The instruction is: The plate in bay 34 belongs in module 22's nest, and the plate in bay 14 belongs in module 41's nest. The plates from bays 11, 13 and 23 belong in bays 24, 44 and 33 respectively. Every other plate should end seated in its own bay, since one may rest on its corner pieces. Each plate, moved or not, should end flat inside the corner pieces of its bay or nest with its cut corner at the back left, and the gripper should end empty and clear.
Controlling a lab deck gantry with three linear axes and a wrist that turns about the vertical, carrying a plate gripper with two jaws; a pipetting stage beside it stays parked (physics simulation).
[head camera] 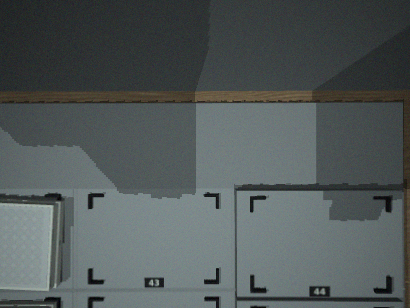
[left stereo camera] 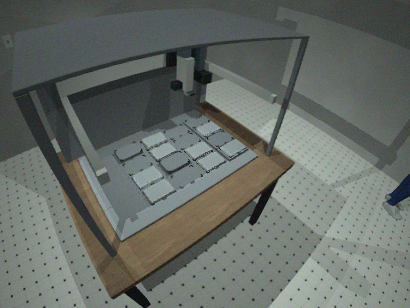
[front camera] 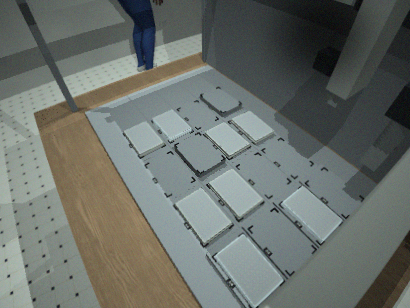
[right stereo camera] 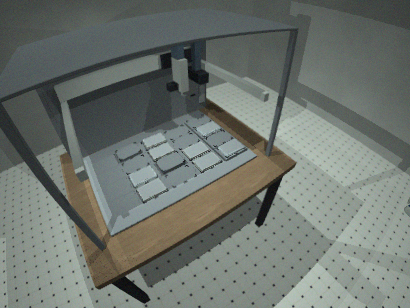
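Where they show: gripper, fingertip midpoint: (left stereo camera: 197,98) (front camera: 378,154) (right stereo camera: 197,98); robot's base, link origin: (left stereo camera: 152,204) (front camera: 124,134) (right stereo camera: 144,202).
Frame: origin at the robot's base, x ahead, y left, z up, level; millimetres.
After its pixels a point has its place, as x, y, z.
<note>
My gripper (front camera: 332,101) (left stereo camera: 189,93) (right stereo camera: 184,93) hangs high over the back right of the deck; its jaws are too small to judge, and no plate shows under it. White plates lie in bay 11 (front camera: 143,138) {73, 41, 14} (left stereo camera: 158,191) {59, 37, 14}, bay 13 (front camera: 203,215) {399, 41, 14} (left stereo camera: 211,161) {387, 38, 14}, bay 23 (front camera: 235,193) {398, 145, 14} (left stereo camera: 198,150) {385, 144, 14}, bay 14 (front camera: 248,270) {560, 38, 29} (left stereo camera: 233,148) {545, 31, 29} and bay 34 (front camera: 312,214) {562, 250, 29} (left stereo camera: 208,128) {550, 251, 29}. Grey module 22 (front camera: 200,151) {229, 153, 19} (left stereo camera: 174,161) {227, 148, 19} and module 41 (front camera: 220,100) {68, 360, 19} (left stereo camera: 128,152) {60, 352, 19} have bare tops. Bay 44 (head camera: 310,240) {547, 367, 14} is empty; bays 24 and 33 hold no plate.
Other plates lie in bay 21 (front camera: 172,124) {72, 149, 14}, bay 32 (front camera: 227,139) {236, 253, 14} and bay 42 (front camera: 252,126) {241, 358, 17} (head camera: 25,245) {272, 364, 17}. In the head view the bay 42 plate's right edge slants, with a dark band beside it. Bay 43 (head camera: 150,240) {388, 362, 0} holds no plate. Posts (left stereo camera: 287,100) {705, -113, 369} stand at the deck's corners.
</note>
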